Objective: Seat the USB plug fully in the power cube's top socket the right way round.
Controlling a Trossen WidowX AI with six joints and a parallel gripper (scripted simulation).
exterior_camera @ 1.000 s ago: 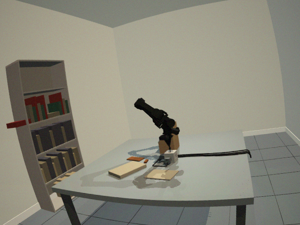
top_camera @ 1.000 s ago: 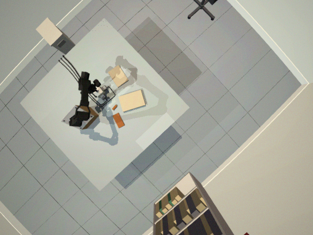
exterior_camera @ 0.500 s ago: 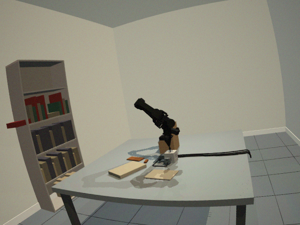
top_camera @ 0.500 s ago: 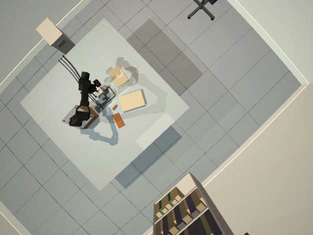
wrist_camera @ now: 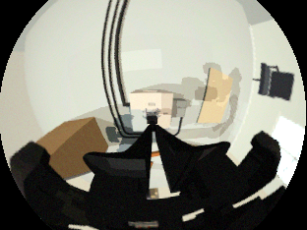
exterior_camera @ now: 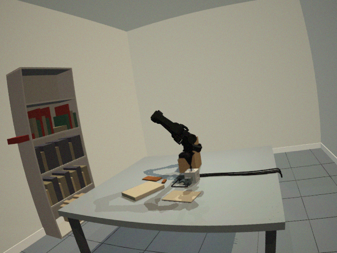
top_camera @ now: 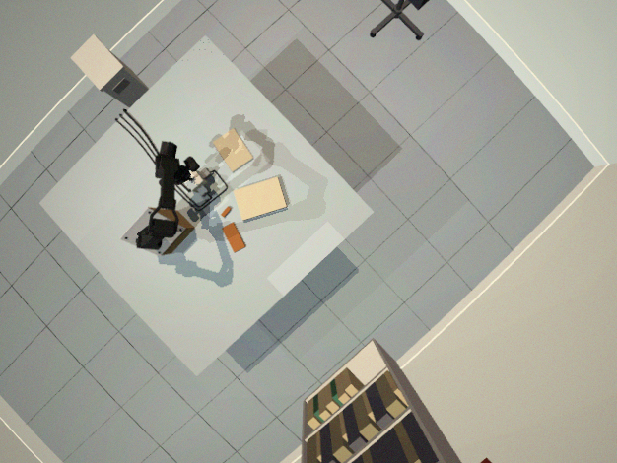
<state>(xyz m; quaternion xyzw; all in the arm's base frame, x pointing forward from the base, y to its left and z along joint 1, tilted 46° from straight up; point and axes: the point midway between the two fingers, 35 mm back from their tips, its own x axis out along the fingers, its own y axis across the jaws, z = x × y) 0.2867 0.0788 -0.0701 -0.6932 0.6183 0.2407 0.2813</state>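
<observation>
My gripper tip is now 2 cm above the dark USB plug. From my gripper tip the other things lie so: small orange block 2 cm ahead, 21 cm to the right, 11 cm below; then thin tan sheet 24 cm ahead, 2 cm to the left, 11 cm below; then thick tan board 20 cm ahead, 27 cm to the right, 11 cm below.
</observation>
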